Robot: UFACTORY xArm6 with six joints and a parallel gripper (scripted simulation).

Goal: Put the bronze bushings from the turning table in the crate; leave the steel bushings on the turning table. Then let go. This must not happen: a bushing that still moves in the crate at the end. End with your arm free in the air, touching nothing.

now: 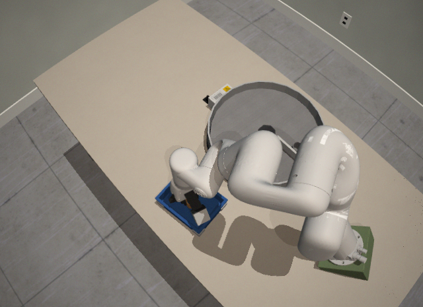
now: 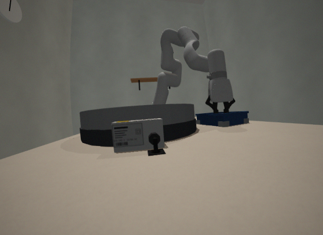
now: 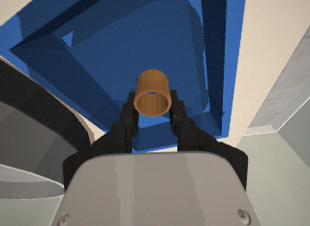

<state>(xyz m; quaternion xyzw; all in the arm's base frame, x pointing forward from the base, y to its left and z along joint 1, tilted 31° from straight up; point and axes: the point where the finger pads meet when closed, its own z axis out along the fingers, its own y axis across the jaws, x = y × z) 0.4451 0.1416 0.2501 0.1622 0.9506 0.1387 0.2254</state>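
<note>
My gripper is now 2 cm above the blue crate and 1 cm past it. From my hand the other things lie so: round grey turning table (36 cm to the right, 4 cm behind, 1 cm above).
</note>
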